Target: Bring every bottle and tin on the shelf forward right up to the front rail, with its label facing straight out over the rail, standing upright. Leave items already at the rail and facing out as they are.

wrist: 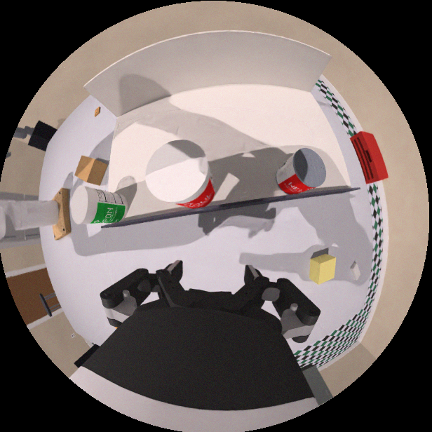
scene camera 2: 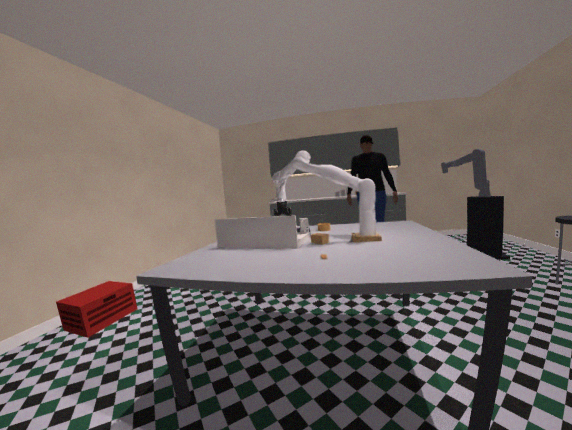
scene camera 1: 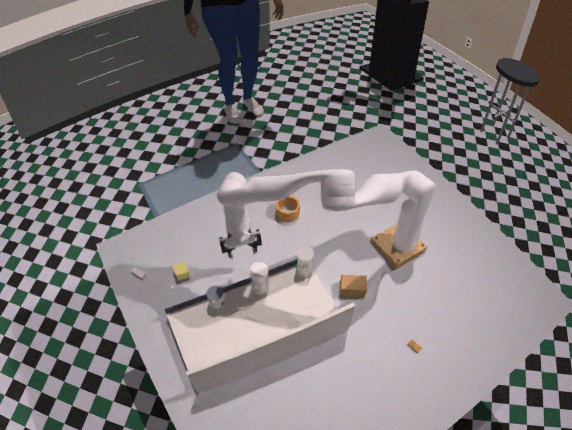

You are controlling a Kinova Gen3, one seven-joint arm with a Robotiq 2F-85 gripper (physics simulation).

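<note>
The cream shelf has a dark front rail. A white bottle with a green label stands upright near one rail end, label toward the rail side. A larger-looking white bottle with a red label stands upright mid-rail; its label shows at the lower right in the wrist view. A grey-topped tin with a red label stands near the other end, label toward the rail. Exact gaps to the rail are unclear. My gripper is open and empty, above and outside the rail.
A yellow cube and a small pale block lie outside the rail. An orange ring lies behind the arm. A brown block sits beside the shelf end. The shelf's back wall stands tall.
</note>
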